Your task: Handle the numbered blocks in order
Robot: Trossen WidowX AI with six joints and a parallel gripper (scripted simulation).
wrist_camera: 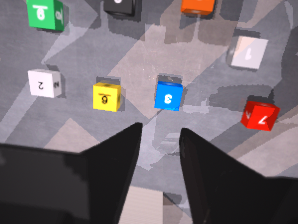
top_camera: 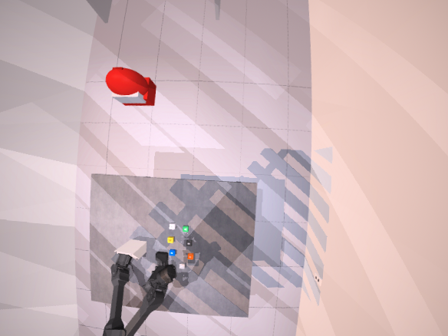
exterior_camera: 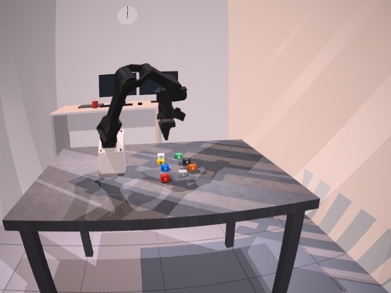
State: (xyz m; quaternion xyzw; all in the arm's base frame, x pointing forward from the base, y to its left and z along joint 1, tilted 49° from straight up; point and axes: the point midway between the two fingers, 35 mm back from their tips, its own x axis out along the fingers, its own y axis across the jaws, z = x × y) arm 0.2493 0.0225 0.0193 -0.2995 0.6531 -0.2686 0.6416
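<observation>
Right now the red block is 14 cm to the right of my gripper tip, 12 cm below it and 1 cm behind it. The rest, counted from my gripper tip: yellow block 12 cm below, 7 cm to the left, 3 cm behind; blue block 12 cm below, 1 cm to the right, 1 cm behind; white block 16 cm to the left, 12 cm below, 2 cm behind.
</observation>
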